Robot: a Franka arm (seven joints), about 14 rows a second.
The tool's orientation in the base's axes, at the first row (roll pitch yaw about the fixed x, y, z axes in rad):
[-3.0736 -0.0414 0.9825]
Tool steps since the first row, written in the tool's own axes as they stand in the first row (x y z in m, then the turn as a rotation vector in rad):
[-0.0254 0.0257 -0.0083 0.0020 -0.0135 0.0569]
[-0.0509 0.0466 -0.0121 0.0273 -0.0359 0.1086]
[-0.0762 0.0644 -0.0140 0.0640 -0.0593 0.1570]
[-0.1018 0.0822 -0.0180 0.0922 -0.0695 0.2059]
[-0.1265 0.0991 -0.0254 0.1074 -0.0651 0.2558]
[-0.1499 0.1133 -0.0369 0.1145 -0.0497 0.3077]
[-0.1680 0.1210 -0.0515 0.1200 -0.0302 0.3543]
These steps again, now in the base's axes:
[0.0076 -0.0359 0.0055 -0.0120 0.0132 -0.0557]
[0.0109 -0.0689 0.0068 -0.0184 0.0503 -0.1047]
[0.0118 -0.0998 0.0064 -0.0191 0.0972 -0.1498]
[0.0125 -0.1312 0.0081 -0.0136 0.1298 -0.1967]
[0.0131 -0.1616 0.0134 -0.0032 0.1436 -0.2461]
[0.0123 -0.1897 0.0229 0.0118 0.1447 -0.2986]
[0.0092 -0.2101 0.0362 0.0295 0.1419 -0.3462]

